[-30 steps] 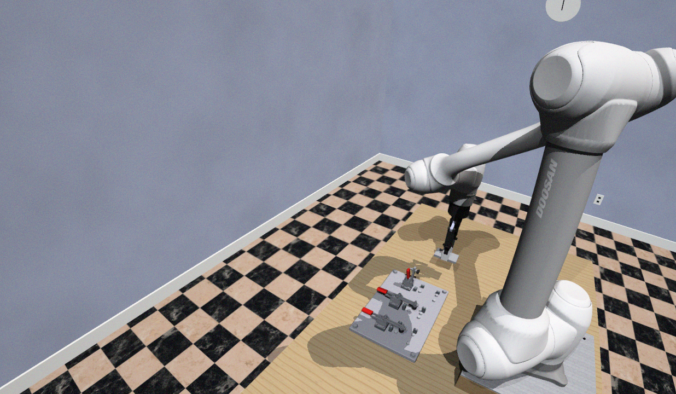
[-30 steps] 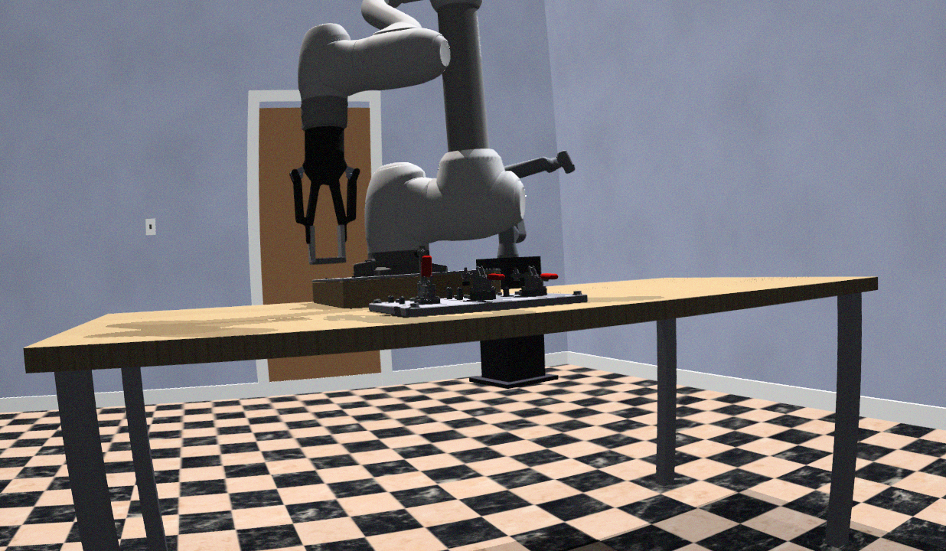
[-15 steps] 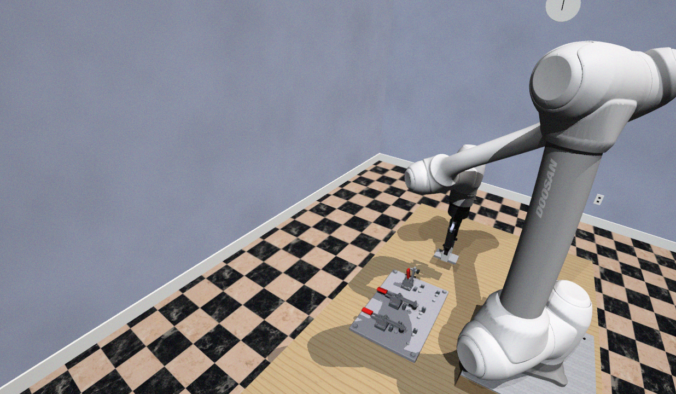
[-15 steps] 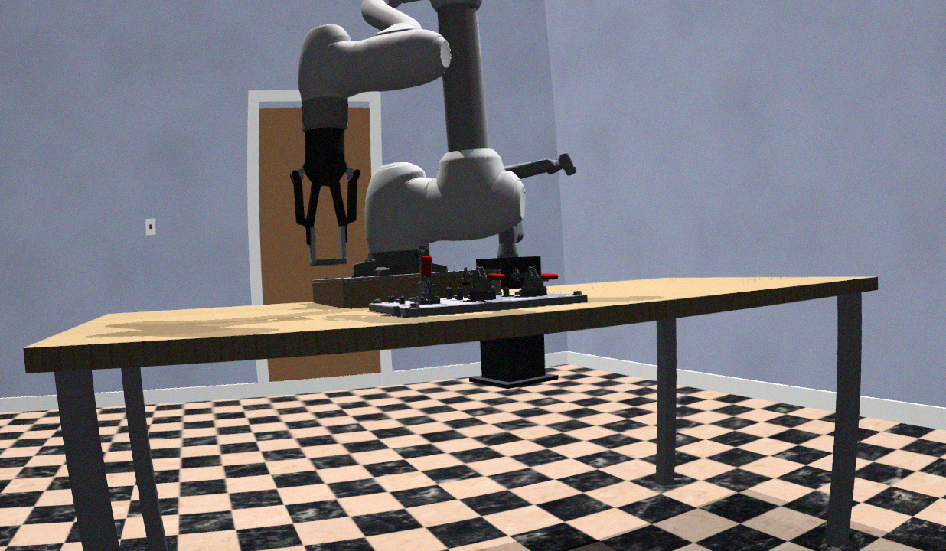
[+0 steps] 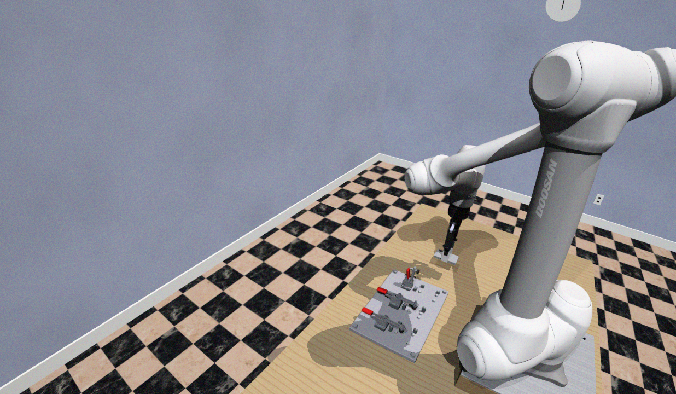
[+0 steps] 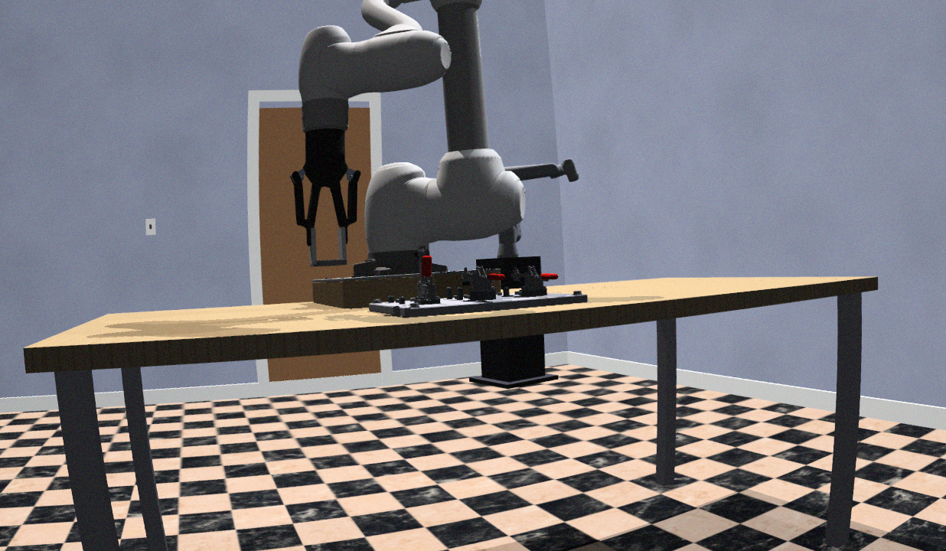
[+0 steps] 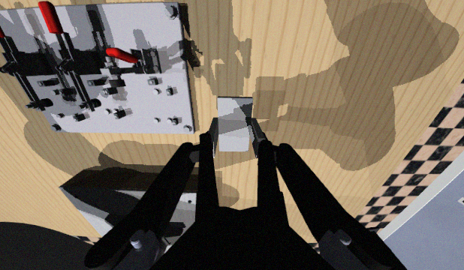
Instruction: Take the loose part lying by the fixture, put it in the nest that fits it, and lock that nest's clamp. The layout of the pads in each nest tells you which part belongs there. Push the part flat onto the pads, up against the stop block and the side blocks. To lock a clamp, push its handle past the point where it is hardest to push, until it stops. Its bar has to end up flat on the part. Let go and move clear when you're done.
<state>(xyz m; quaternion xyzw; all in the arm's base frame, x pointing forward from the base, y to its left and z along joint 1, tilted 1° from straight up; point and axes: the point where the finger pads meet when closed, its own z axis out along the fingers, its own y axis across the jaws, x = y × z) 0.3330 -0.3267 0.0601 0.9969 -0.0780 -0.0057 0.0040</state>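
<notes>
Right now the flat grey part is 30 mm below my hand. The rest, counted from my hand: grey fixture plate 100 mm ahead, 250 mm to the left, 120 mm below.
</notes>
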